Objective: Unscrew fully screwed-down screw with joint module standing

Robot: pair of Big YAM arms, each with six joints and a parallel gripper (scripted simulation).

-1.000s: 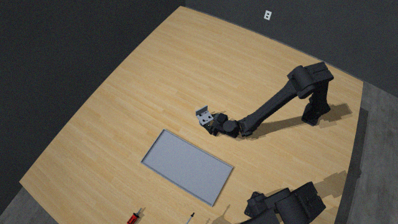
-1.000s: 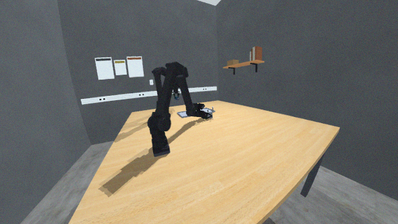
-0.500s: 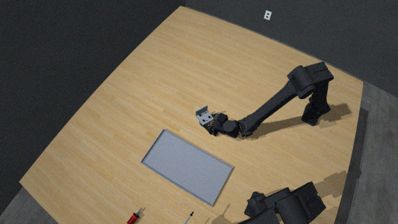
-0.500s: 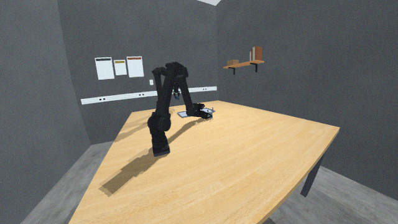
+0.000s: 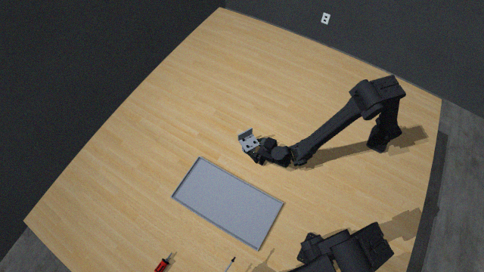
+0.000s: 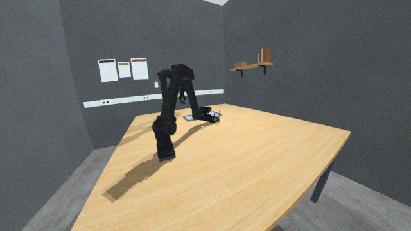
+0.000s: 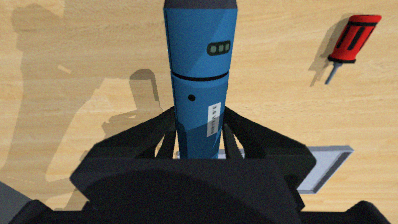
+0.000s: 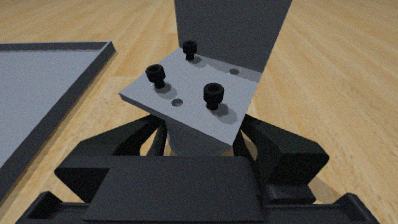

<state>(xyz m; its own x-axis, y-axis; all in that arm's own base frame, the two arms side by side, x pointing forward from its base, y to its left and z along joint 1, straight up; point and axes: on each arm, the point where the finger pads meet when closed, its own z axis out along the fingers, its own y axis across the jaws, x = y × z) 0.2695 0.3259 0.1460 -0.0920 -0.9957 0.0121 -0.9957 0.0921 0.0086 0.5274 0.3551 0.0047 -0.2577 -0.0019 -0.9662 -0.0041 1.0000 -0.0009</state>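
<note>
My right hand is 10 mm below the joint module. The rest, counted from my right hand: grey bracket (50 mm above); then grey tray (80 mm behind, 250 mm to the left, 20 mm below).
</note>
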